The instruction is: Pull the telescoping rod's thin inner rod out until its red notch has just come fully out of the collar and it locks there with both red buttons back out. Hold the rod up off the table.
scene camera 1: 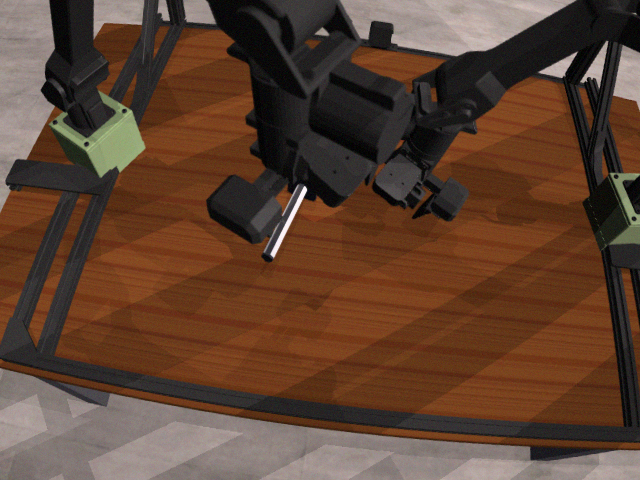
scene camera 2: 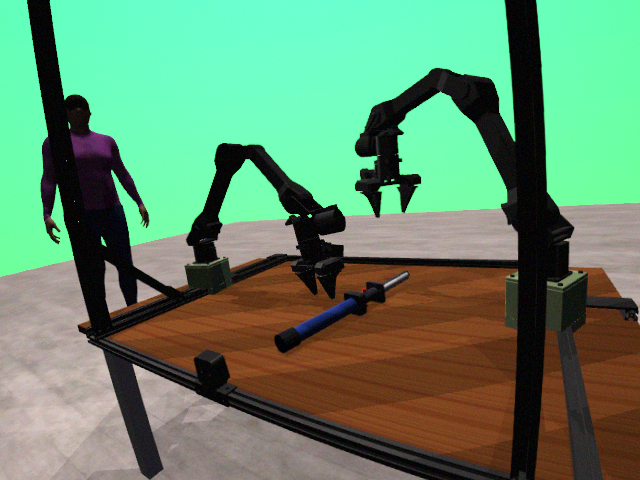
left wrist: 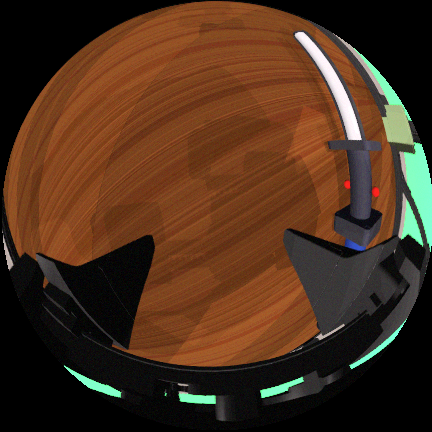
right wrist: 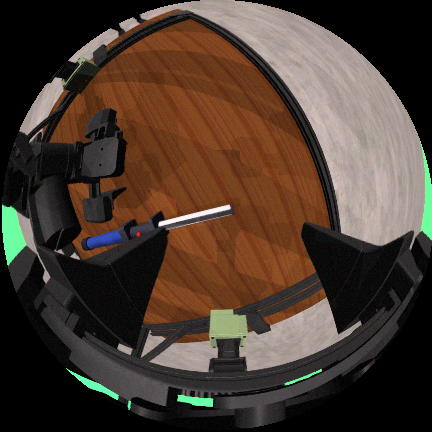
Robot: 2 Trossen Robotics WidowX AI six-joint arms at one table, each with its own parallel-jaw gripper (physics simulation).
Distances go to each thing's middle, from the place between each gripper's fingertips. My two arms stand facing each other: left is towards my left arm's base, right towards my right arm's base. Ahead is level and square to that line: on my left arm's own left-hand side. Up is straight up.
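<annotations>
From my right hand: thin silver inner rod (scene camera 1: 275, 241), 1 cm to the left of it, 21 cm behind it, 17 cm below it; telescoping rod (scene camera 2: 354, 302), 2 cm to the left of it, 22 cm behind it, 17 cm below it.
From my left hand: thin silver inner rod, 50 mm behind it, 130 mm to the right of it, 20 mm above it; telescoping rod, 60 mm behind it, 120 mm to the right of it, 20 mm above it.
</annotations>
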